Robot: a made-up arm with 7 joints.
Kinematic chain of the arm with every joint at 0, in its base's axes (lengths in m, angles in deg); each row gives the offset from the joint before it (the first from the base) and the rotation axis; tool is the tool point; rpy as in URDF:
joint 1: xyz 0 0 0.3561 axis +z
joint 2: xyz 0 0 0 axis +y
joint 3: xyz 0 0 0.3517 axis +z
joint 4: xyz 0.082 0 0 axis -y
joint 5: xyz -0.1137 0 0.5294 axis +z
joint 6: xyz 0 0 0 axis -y
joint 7: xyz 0.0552 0 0 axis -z
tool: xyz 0 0 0 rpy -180 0 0
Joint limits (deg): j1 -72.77..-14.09 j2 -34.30..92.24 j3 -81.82..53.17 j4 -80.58..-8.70 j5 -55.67..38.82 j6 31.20..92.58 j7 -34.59..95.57
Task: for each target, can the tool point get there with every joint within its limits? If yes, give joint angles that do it. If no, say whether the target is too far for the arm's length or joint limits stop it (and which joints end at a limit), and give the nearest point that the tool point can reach.
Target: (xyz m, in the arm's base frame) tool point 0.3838 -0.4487 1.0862
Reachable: yes | joints -43.02 25.04 -14.67 -23.00 -12.82 51.09 42.61
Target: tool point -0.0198 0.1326 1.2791
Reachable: yes | joints -42.07 -20.97 19.02 -24.34 6.25 43.27 -20.26
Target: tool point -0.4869 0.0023 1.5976
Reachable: no: too far | nearest point -0.3495 0.0017 1.2471 | short by 0.376 m
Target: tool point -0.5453 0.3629 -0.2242
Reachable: no: joint limits stop it (at a limit: joint 1, joint 2, joint 4, joint 6) | nearest point -0.1923 -0.5708 -0.1752 | short by 0.999 m
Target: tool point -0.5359 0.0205 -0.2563
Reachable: no: joint limits stop it (at a limit: joint 1, joint 2, joint 4, joint 6) | nearest point -0.2307 -0.5840 -0.1447 | short by 0.686 m
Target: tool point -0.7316 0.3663 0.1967
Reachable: no: joint limits stop it (at a limit: joint 1, joint 2, joint 3, joint 4, joint 5, joint 6) | nearest point -0.6660 0.0628 0.8209 | short by 0.697 m
